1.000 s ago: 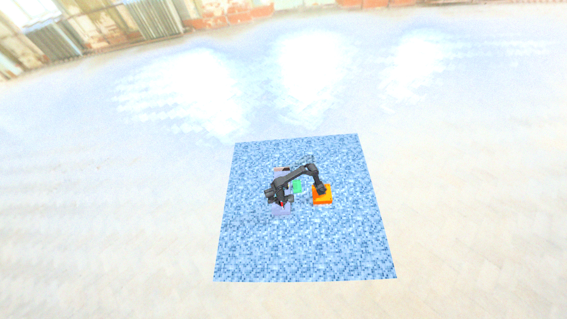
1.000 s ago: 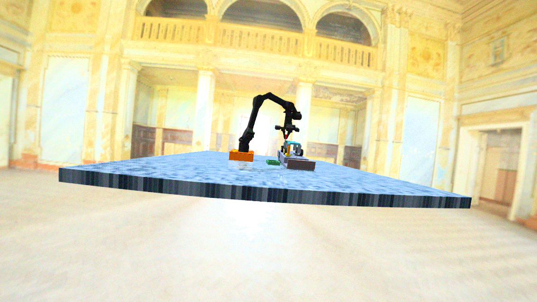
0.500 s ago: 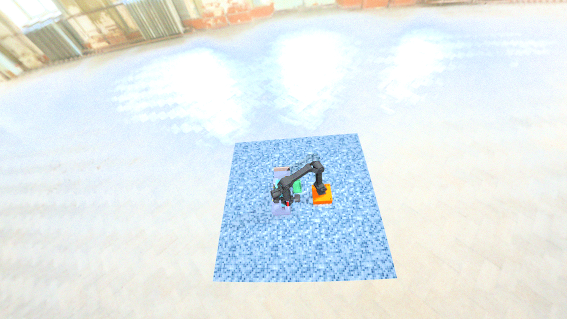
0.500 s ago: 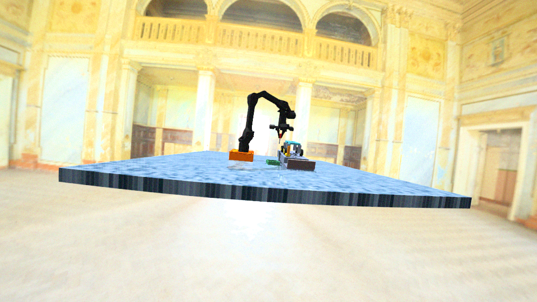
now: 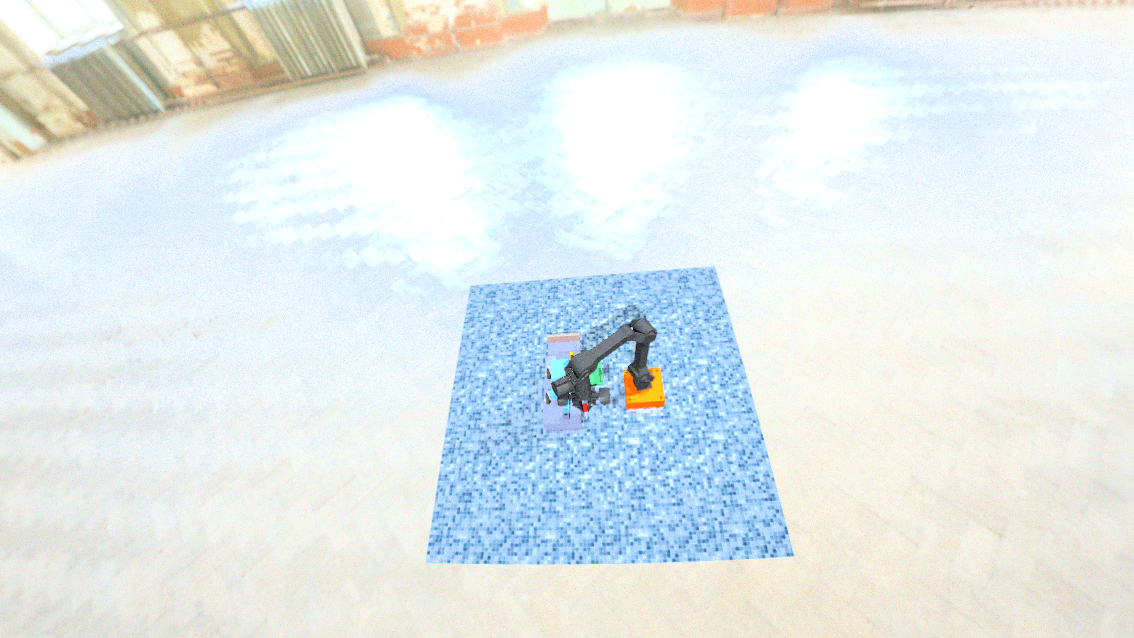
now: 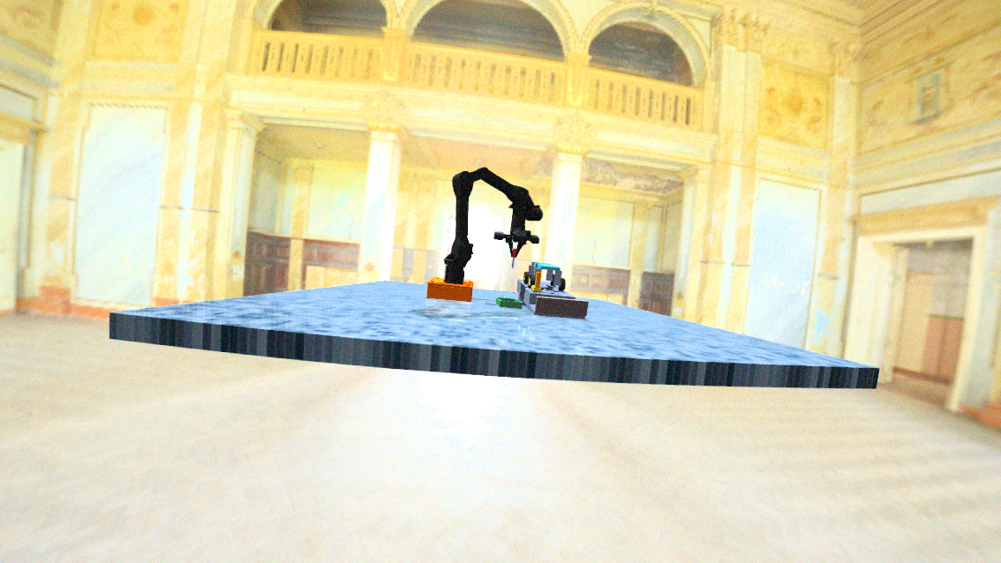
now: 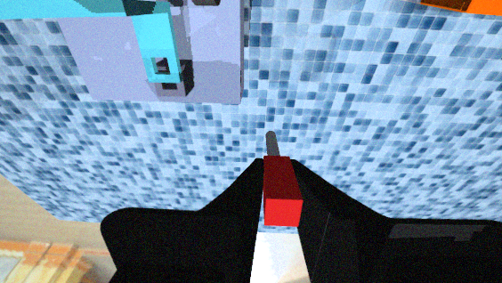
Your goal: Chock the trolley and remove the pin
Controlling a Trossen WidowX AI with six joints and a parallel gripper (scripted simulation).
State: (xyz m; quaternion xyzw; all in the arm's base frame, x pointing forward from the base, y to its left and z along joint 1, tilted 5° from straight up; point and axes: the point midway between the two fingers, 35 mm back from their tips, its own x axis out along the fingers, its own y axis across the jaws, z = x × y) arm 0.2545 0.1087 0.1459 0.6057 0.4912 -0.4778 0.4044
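Now: gripper tip 23 cm to the left of the green tray, 19 cm above it and 8 cm past it. The rest, counted from my gripper tip: red-headed stop pin: right at my gripper tip; trolley: 17 cm to the right, 7 cm below, 7 cm ahead; lilac ramp: 16 cm to the right, 13 cm below, 7 cm ahead.
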